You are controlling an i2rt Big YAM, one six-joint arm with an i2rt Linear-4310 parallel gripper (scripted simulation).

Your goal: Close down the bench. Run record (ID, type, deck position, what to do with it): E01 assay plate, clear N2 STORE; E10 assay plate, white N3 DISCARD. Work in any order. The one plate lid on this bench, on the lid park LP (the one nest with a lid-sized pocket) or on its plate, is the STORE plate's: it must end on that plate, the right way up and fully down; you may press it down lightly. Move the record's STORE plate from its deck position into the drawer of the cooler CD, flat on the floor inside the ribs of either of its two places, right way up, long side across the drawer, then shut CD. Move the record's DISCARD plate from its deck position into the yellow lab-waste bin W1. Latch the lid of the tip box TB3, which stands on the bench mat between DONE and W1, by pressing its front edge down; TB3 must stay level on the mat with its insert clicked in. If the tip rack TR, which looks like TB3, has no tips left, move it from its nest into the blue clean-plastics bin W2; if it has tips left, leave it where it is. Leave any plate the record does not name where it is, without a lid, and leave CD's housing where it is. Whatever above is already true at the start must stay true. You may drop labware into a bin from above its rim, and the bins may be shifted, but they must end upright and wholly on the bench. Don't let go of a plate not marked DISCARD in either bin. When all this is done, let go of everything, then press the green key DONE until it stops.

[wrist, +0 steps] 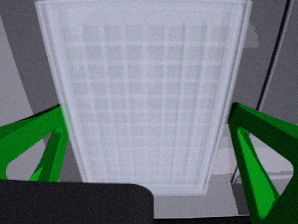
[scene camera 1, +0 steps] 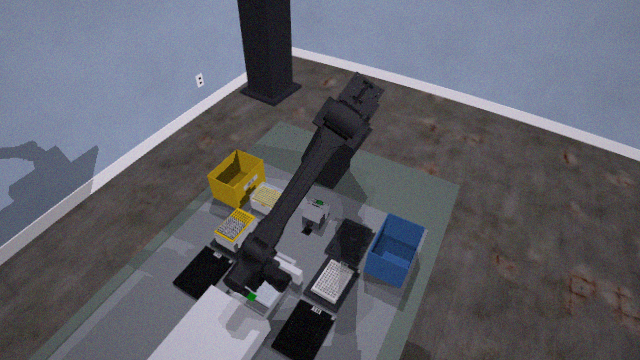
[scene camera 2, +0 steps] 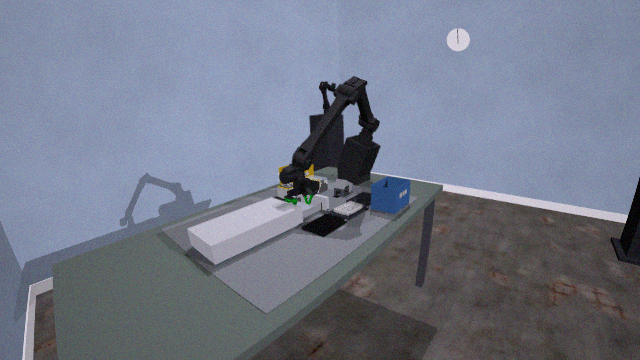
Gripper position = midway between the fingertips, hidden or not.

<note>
In view: my gripper [wrist: 149, 111], a white assay plate [scene camera 1: 330, 275], a white cooler CD [scene camera 2: 220, 239], a blue bin W2 [scene camera 1: 397, 240], a yellow bin W1 [scene camera 1: 232, 185], a tip rack TR [scene camera 1: 231, 233], a plate lid [wrist: 145, 98] and a black nest [scene camera 1: 204, 270].
The blue bin W2 also shows in scene camera 2 [scene camera 2: 390, 194]. The wrist view misses the white assay plate: it is out of frame. The wrist view misses the blue bin W2: it is out of frame.
</note>
